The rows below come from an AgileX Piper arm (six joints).
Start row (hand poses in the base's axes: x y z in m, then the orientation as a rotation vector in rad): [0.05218 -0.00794 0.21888 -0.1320 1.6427 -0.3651]
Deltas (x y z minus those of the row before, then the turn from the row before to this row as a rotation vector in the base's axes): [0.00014 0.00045 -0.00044 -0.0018 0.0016 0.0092]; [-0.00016 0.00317 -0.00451 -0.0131 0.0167 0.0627]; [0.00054 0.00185 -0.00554 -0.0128 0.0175 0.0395]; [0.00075 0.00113 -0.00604 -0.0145 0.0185 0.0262]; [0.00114 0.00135 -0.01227 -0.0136 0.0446 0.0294]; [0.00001 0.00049 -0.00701 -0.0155 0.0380 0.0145]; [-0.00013 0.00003 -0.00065 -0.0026 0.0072 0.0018]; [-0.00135 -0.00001 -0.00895 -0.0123 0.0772 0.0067]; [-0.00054 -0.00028 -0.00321 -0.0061 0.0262 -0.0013]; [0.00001 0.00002 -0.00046 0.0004 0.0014 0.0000]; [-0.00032 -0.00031 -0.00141 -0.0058 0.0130 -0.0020]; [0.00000 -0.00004 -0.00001 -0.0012 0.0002 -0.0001]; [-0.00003 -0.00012 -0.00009 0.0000 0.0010 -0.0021]
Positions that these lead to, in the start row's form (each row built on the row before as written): [0.05232 -0.00749 0.21844 -0.1412 1.6429 -0.3595]; [0.05216 -0.00432 0.21393 -0.2056 1.6490 -0.3221]; [0.05270 -0.00247 0.20839 -0.2509 1.6584 -0.3017]; [0.05345 -0.00134 0.20235 -0.2869 1.6704 -0.2925]; [0.05459 0.00001 0.19008 -0.3300 1.7072 -0.2773]; [0.05460 0.00050 0.18307 -0.3610 1.7401 -0.2753]; [0.05447 0.00053 0.18242 -0.3658 1.7466 -0.2753]; [0.05312 0.00052 0.17347 -0.3956 1.8198 -0.2703]; [0.05258 0.00024 0.17026 -0.4039 1.8453 -0.2728]; [0.05259 0.00026 0.16980 -0.4039 1.8467 -0.2722]; [0.05227 -0.00005 0.16839 -0.4087 1.8595 -0.2769]; [0.05227 -0.00009 0.16838 -0.4095 1.8596 -0.2781]; [0.05224 -0.00021 0.16829 -0.4078 1.8611 -0.2794]
